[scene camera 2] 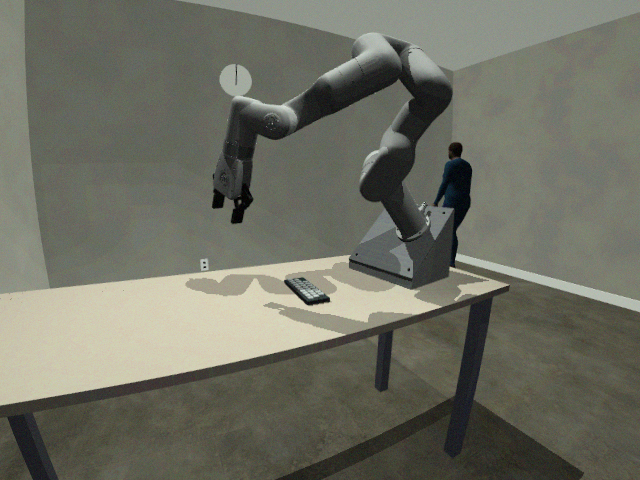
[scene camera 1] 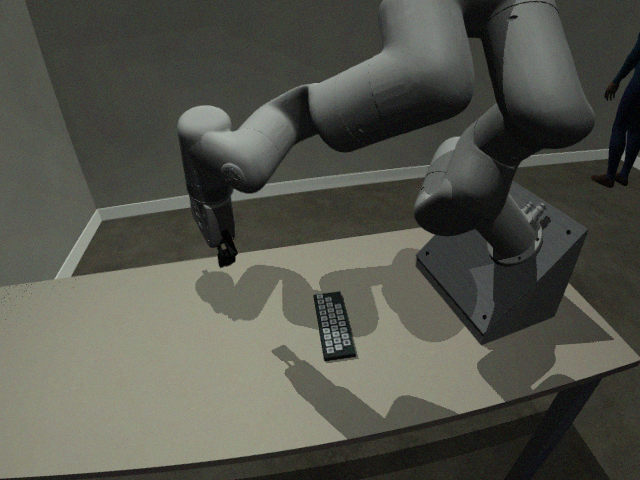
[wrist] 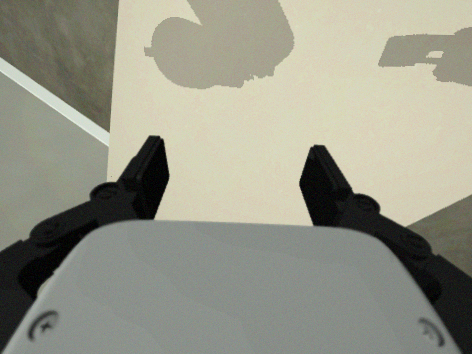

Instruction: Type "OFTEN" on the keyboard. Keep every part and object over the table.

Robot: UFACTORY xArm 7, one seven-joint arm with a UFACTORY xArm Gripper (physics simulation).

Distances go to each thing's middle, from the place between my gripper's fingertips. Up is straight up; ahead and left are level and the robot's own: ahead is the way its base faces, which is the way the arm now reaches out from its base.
Now: the dark keyboard (scene camera 1: pixel 336 339) 20 cm behind my hand, 6 cm to the left of it and 23 cm below it.
